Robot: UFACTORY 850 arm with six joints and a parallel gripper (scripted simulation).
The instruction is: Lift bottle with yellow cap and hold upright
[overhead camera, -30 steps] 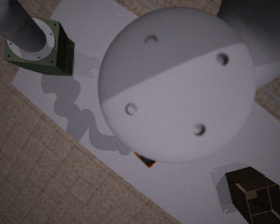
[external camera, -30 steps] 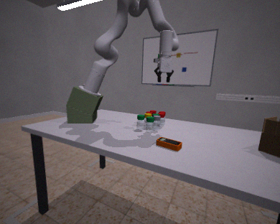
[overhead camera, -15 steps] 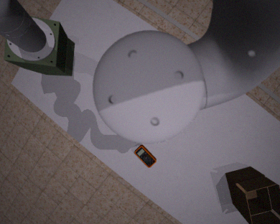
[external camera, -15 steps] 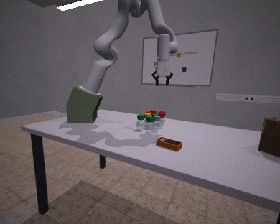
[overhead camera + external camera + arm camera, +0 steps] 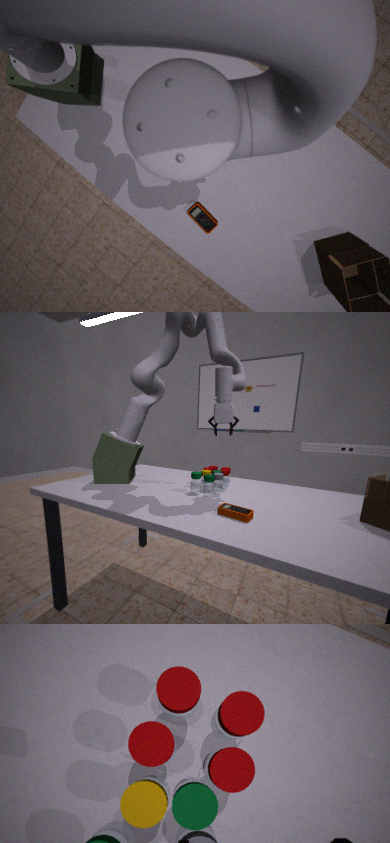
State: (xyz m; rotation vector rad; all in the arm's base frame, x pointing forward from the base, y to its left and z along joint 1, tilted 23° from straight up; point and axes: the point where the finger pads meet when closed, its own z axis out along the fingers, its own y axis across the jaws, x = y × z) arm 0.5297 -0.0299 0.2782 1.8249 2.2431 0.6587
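Now: hand 8 cm past the yellow-capped bottle, 1 cm to the left of it and 27 cm above it. From my hand the other things lie so: grey-capped bottle: 6 cm to the right, 27 cm below; cardboard box: 70 cm ahead, 21 cm to the right, 25 cm below; orange multimeter: 11 cm ahead, 32 cm to the right, 30 cm below.
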